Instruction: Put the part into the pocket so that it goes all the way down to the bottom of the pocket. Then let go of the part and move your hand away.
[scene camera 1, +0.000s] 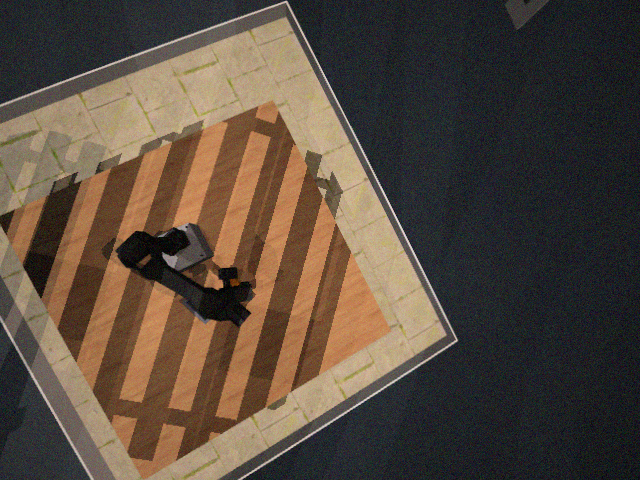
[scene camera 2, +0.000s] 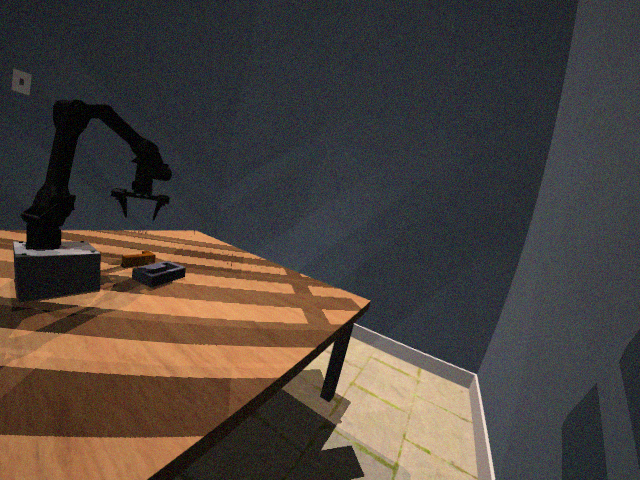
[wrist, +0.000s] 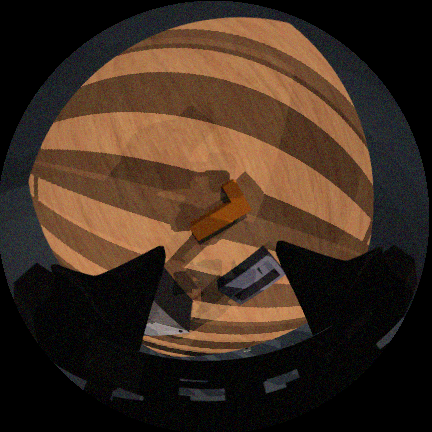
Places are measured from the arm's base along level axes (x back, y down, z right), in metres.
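Pixels of known places: gripper, between the fingertips: (scene camera 2: 139, 219) (wrist: 221, 249); arm's base, origin of its link: (scene camera 1: 179, 240) (scene camera 2: 42, 246).
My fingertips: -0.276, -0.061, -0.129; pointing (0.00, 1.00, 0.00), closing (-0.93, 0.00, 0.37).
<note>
Ahead of a thing's pixels: the offset from my fingertips to its top centre, as dx, dy, dz. Level surfaces: height alone.
The part is an orange L-shaped piece {+0.002, +0.136, +0.008} (scene camera 1: 234, 282) (scene camera 2: 137, 259) (wrist: 220, 216). It lies on the table; in scene camera 1 the arm and gripper hide most of it. The grey block with the pocket {-0.013, +0.130, +0.194} (scene camera 2: 159, 273) (wrist: 259, 290) lies close beside it, apart from it. In scene camera 1 an edge of the block (scene camera 1: 196, 311) shows from under the arm. The pocket is open at the top and the part is outside it. My gripper (scene camera 2: 139, 218) (wrist: 221, 249) is open and empty, pointing down, well above the table. The part shows a little beyond the line between the fingertips in the wrist view.
The arm's grey base box (scene camera 1: 196, 250) (scene camera 2: 56, 273) (wrist: 172, 305) stands near the part and the block. The wooden table {dy +0.166} (scene camera 1: 356, 310) (scene camera 2: 248, 356) (wrist: 165, 65) is crossed by dark shadow stripes. In scene camera 2 its right corner and a table leg (scene camera 2: 337, 364) show.
</note>
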